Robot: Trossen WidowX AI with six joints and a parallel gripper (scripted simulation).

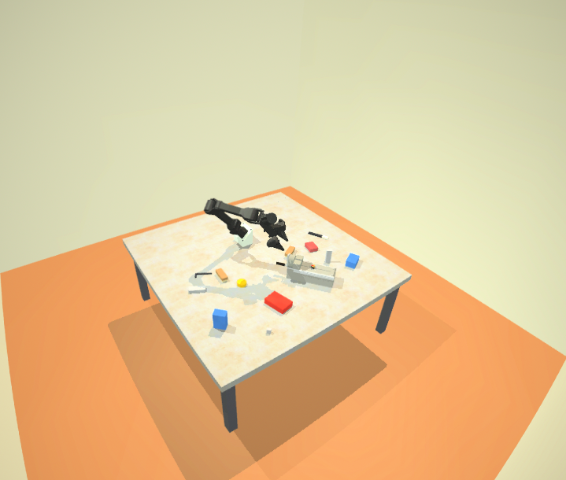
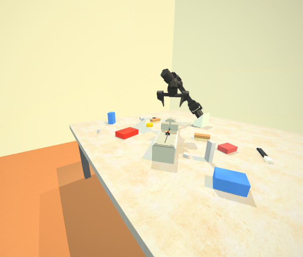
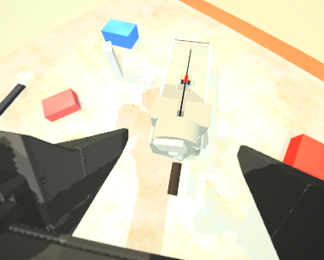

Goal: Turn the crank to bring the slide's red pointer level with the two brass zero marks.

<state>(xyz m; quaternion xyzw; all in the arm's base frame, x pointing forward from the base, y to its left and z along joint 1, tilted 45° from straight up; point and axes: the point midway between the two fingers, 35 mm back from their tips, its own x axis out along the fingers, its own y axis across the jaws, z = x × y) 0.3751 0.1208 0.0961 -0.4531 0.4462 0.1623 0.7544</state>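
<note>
Now: gripper tip 110 mm above the crank. Round my gripper tip: brown crank handle: 120 mm below, 20 mm to the right, 10 mm behind; red pointer: 120 mm ahead, 100 mm to the left, 100 mm below; yellow disc: 260 mm to the right, 180 mm below, 40 mm behind.
</note>
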